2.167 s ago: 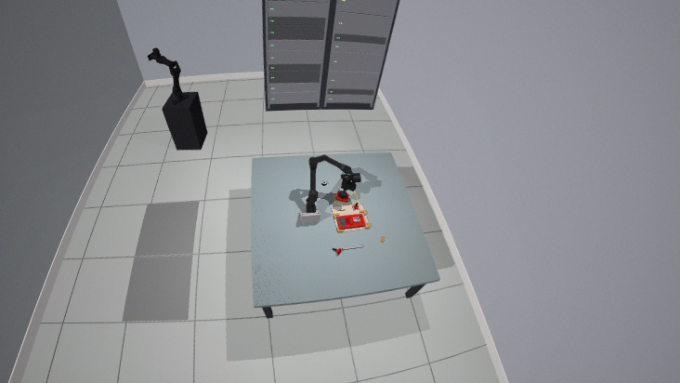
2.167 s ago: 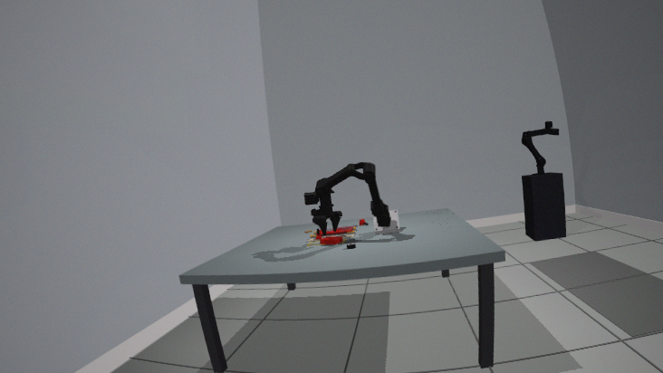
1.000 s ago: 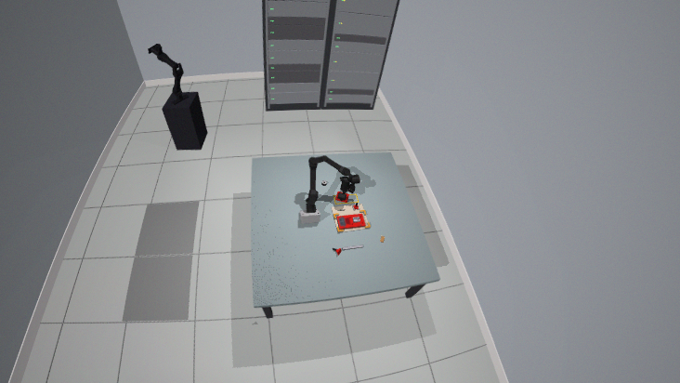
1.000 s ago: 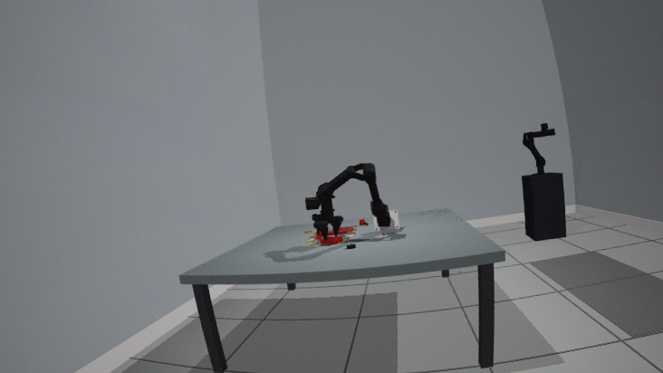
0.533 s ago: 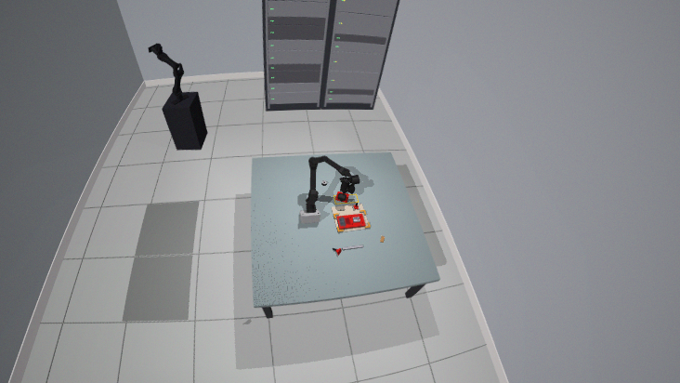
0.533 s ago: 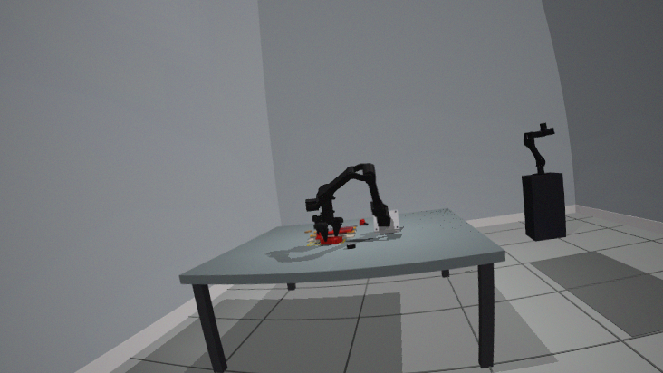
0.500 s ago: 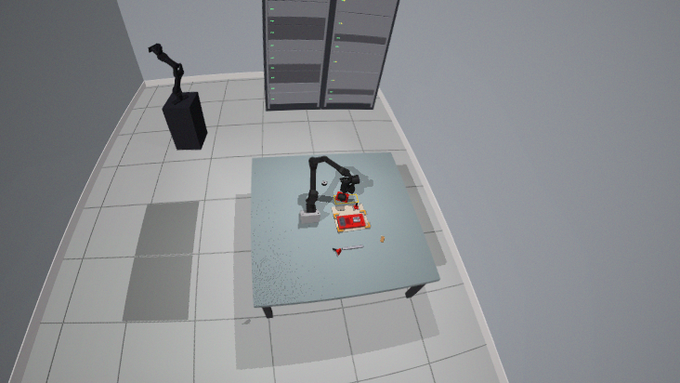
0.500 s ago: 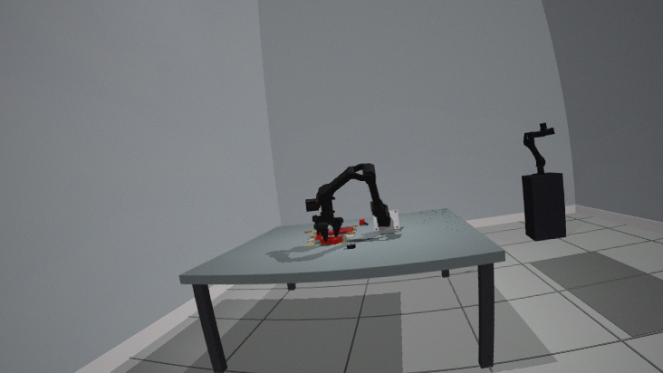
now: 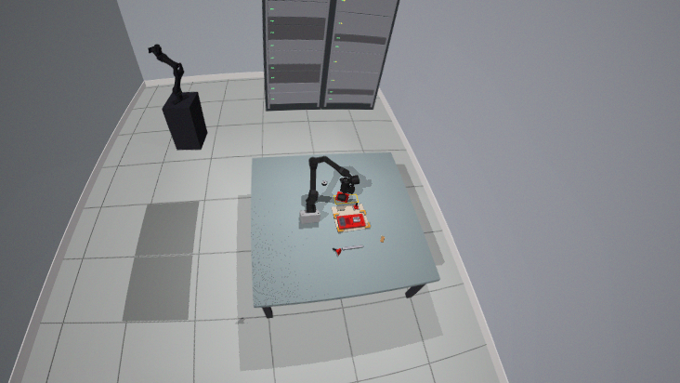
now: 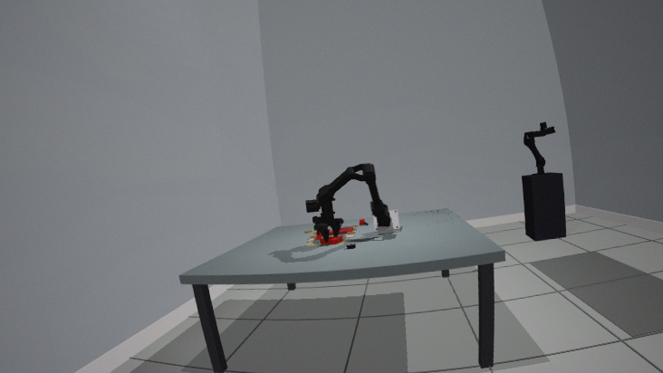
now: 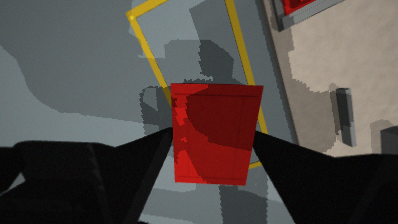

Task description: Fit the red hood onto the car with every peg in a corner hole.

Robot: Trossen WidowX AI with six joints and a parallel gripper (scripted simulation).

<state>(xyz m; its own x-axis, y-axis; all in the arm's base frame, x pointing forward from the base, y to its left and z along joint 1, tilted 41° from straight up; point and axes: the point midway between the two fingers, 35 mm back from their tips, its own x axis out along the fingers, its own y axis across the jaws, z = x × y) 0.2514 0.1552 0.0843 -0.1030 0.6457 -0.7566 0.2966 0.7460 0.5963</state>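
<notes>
Right now the red hood is right at my gripper tip. The rest, counted from my gripper tip: tan block (27 cm ahead, 38 cm to the right, 1 cm below); then black wheel (14 cm behind, 14 cm to the left); then red-handled screwdriver (4 cm ahead, 44 cm to the right, 1 cm below).
</notes>
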